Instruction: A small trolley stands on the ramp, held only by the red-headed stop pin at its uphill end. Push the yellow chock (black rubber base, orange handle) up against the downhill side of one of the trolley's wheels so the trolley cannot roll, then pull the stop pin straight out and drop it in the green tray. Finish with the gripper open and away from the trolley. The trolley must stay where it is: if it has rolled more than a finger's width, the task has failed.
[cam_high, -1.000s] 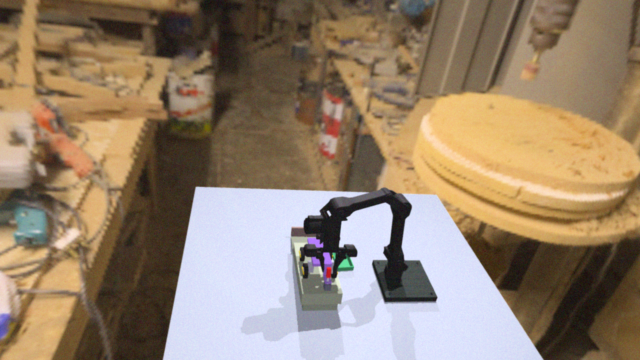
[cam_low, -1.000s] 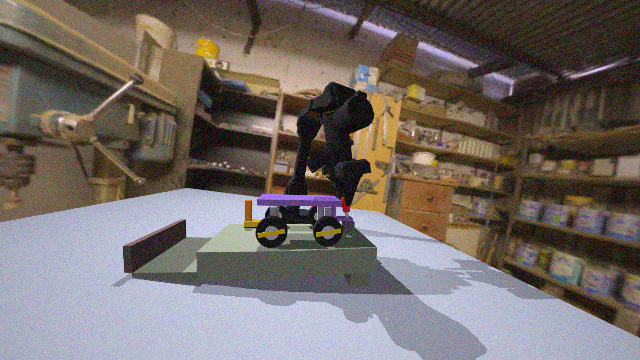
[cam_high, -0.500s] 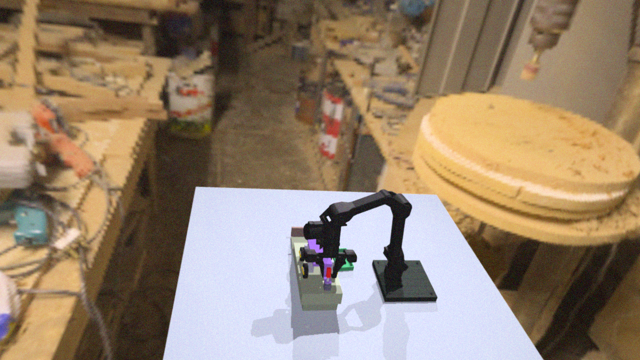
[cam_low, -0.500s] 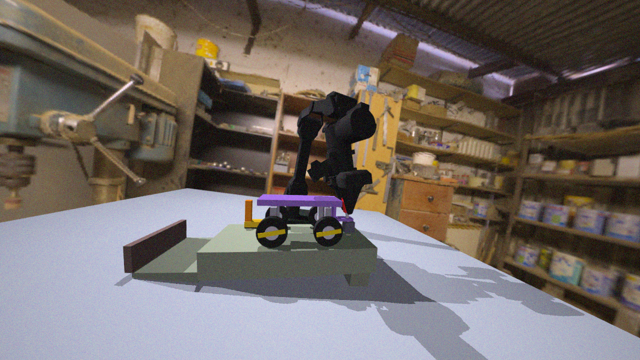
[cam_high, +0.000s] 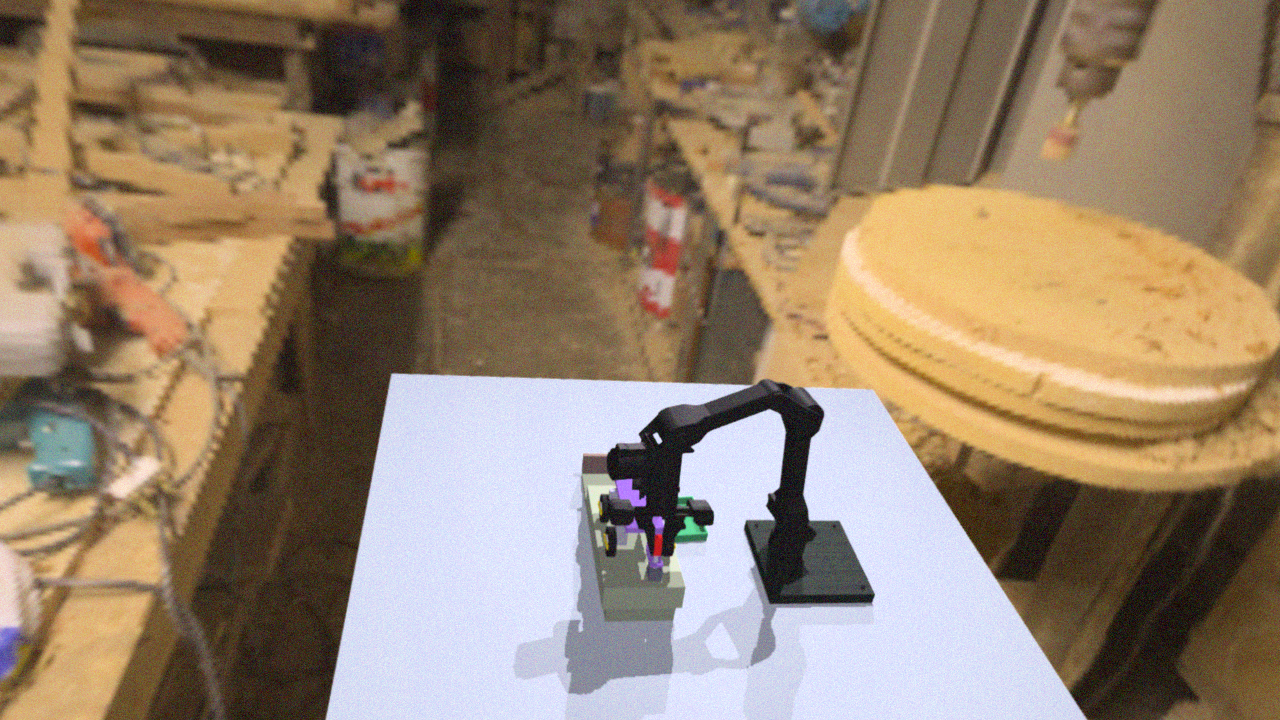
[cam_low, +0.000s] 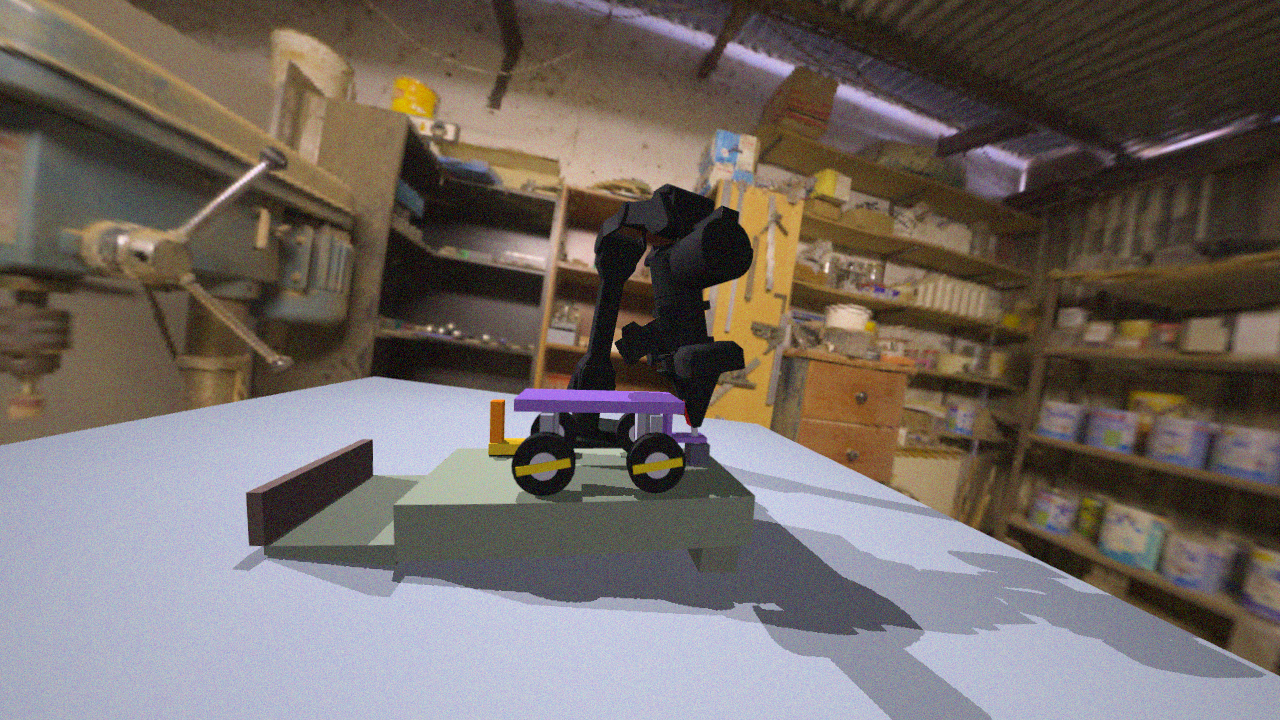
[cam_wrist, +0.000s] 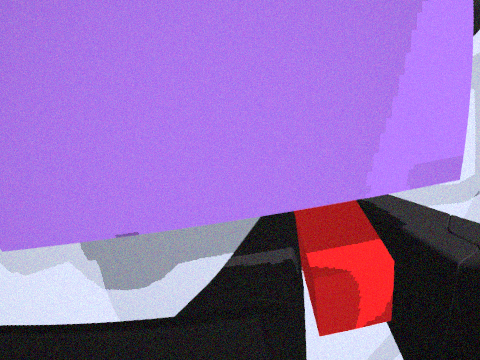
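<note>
Now: the green tray 90 mm behind my gripper tip, 240 mm to the right of it and 140 mm below it. Also, from my gripper tip: purple trolley 30 mm ahead, 110 mm to the right, 20 mm below; red-headed stop pin right at my gripper tip; grey-green ramp 30 mm ahead, 120 mm to the right, 80 mm below.
</note>
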